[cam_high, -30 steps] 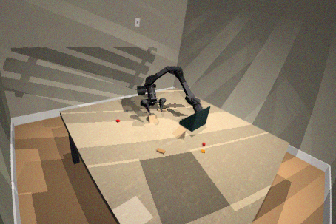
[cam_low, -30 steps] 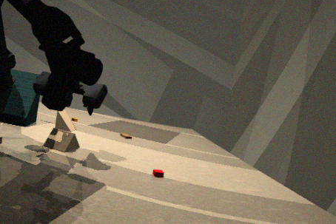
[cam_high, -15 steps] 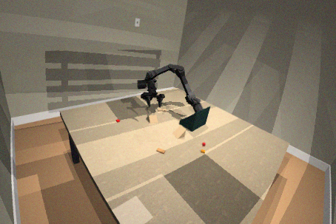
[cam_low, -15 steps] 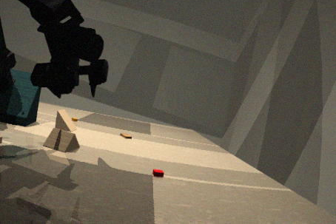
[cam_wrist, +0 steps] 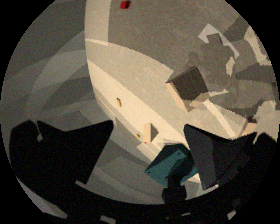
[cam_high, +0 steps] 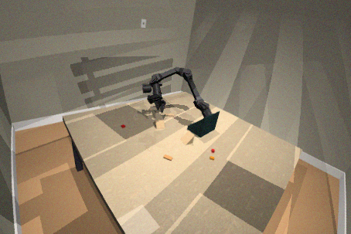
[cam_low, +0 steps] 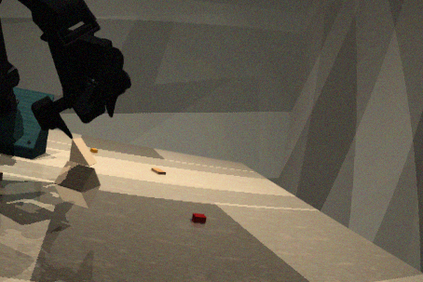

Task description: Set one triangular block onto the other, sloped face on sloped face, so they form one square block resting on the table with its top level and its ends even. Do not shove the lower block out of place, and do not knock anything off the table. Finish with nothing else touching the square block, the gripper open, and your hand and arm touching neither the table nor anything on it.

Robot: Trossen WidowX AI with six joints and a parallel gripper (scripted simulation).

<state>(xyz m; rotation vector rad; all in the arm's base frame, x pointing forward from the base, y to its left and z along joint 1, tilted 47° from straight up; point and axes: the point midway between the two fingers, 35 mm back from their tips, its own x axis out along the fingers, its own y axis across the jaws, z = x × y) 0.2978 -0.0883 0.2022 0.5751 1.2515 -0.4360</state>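
Right now my gripper tip is 1 cm past the tan triangular block, 1 cm to the left of it and 10 cm above it. Round my gripper tip: flat tan piece (13 cm ahead, 31 cm to the left, 12 cm below); then red piece (24 cm ahead, 9 cm to the right, 12 cm below); then red bit (15 cm behind, 40 cm to the left, 11 cm below).
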